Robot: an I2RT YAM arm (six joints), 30 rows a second.
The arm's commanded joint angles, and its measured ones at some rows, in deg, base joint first. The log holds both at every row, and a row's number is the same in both.
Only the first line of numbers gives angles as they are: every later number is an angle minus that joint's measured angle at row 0.
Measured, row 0:
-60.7, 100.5, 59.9, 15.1, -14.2, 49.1
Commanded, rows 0 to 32:
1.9, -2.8, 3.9, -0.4, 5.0, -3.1
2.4, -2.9, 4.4, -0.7, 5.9, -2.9
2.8, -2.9, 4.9, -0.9, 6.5, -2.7
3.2, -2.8, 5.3, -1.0, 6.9, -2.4
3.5, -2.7, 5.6, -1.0, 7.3, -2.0
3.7, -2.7, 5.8, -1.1, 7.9, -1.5
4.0, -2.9, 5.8, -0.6, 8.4, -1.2
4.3, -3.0, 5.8, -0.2, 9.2, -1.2
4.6, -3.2, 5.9, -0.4, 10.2, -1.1
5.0, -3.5, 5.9, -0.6, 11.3, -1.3
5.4, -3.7, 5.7, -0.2, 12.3, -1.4
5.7, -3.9, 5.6, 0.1, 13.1, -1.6
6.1, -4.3, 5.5, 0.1, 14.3, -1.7
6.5, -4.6, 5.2, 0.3, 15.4, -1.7
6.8, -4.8, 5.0, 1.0, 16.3, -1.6
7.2, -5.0, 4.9, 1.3, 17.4, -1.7
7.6, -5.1, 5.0, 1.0, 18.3, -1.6
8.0, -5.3, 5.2, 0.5, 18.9, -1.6
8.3, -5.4, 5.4, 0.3, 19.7, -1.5
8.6, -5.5, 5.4, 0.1, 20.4, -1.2
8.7, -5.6, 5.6, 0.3, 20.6, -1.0
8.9, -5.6, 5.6, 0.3, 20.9, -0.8
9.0, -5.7, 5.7, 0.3, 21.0, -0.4
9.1, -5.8, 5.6, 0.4, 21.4, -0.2
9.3, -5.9, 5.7, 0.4, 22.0, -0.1
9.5, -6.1, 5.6, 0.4, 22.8, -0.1
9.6, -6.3, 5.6, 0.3, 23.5, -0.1
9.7, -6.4, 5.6, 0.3, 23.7, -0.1
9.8, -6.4, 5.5, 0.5, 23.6, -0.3
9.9, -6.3, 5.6, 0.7, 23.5, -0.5
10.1, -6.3, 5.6, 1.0, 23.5, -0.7
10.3, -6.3, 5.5, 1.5, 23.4, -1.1
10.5, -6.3, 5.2, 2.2, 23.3, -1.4
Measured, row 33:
9.6, -2.5, 3.3, -5.8, 21.8, -0.3
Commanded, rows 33 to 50:
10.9, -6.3, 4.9, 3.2, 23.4, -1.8
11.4, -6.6, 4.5, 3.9, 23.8, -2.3
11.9, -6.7, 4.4, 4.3, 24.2, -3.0
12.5, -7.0, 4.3, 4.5, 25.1, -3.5
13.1, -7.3, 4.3, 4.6, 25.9, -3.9
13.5, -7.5, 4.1, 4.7, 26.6, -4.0
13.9, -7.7, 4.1, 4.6, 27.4, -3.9
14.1, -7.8, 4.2, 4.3, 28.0, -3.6
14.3, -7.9, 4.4, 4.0, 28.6, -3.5
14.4, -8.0, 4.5, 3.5, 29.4, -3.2
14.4, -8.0, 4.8, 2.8, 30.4, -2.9
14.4, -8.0, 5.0, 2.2, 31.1, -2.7
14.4, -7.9, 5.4, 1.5, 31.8, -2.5
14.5, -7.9, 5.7, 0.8, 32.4, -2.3
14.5, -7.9, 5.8, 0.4, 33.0, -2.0
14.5, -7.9, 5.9, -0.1, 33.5, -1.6
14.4, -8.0, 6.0, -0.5, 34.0, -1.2
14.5, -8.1, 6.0, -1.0, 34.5, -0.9
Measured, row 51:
14.5, -4.8, 3.2, -4.1, 29.6, -2.0
